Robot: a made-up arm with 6 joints. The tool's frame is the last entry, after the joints.
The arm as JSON. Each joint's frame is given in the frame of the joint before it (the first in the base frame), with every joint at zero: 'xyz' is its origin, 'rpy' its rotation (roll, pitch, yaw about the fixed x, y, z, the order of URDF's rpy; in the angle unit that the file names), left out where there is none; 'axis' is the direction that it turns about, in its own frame. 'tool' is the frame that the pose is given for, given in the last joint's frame.
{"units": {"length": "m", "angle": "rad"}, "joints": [
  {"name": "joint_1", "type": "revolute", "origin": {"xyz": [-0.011, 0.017, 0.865]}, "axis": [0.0, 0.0, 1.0]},
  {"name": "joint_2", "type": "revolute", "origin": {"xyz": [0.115, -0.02, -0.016], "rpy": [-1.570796, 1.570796, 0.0]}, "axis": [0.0, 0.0, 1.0]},
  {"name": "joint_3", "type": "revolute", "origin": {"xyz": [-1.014, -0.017, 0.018], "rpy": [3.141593, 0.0, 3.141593]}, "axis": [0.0, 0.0, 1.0]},
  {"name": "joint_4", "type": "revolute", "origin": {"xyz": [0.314, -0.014, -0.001], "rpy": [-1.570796, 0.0, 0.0]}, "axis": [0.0, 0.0, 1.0]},
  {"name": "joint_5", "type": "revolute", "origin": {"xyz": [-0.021, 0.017, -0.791], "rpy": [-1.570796, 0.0, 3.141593]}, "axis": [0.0, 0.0, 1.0]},
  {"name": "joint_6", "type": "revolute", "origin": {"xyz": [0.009, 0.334, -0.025], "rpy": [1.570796, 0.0, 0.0]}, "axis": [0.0, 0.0, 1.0]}
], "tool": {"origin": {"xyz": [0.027, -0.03, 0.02], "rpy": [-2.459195, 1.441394, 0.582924]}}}
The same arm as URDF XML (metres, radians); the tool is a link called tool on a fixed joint. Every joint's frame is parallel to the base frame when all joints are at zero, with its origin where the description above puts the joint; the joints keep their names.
<robot name="arm">
  <link name="base"/>
  <link name="link1"/>
  <link name="link2"/>
  <link name="link3"/>
  <link name="link4"/>
  <link name="link5"/>
  <link name="link6"/>
  <link name="tool"/>
  <joint name="joint_1" type="continuous">
    <parent link="base"/>
    <child link="link1"/>
    <origin xyz="-0.0110 0.0170 0.8650" rpy="0.0000 0.0000 0.0000"/>
    <axis xyz="0 0 1"/>
  </joint>
  <joint name="joint_2" type="continuous">
    <parent link="link1"/>
    <child link="link2"/>
    <origin xyz="0.1150 -0.0200 -0.0160" rpy="0.0000 0.0000 0.0000"/>
    <axis xyz="0 1 0"/>
  </joint>
  <joint name="joint_3" type="continuous">
    <parent link="link2"/>
    <child link="link3"/>
    <origin xyz="0.0170 0.0180 1.0140" rpy="0.0000 0.0000 0.0000"/>
    <axis xyz="0 -1 0"/>
  </joint>
  <joint name="joint_4" type="continuous">
    <parent link="link3"/>
    <child link="link4"/>
    <origin xyz="0.0140 0.0010 0.3140" rpy="0.0000 0.0000 0.0000"/>
    <axis xyz="-1 0 0"/>
  </joint>
  <joint name="joint_5" type="continuous">
    <parent link="link4"/>
    <child link="link5"/>
    <origin xyz="0.7910 0.0170 -0.0210" rpy="0.0000 0.0000 0.0000"/>
    <axis xyz="0 -1 0"/>
  </joint>
  <joint name="joint_6" type="continuous">
    <parent link="link5"/>
    <child link="link6"/>
    <origin xyz="0.3340 0.0250 -0.0090" rpy="0.0000 0.0000 0.0000"/>
    <axis xyz="-1 0 0"/>
  </joint>
  <joint name="tool_fixed" type="fixed">
    <parent link="link6"/>
    <child link="tool"/>
    <origin xyz="-0.0200 0.0300 -0.0270" rpy="0.0956 0.1079 -0.0715"/>
  </joint>
</robot>

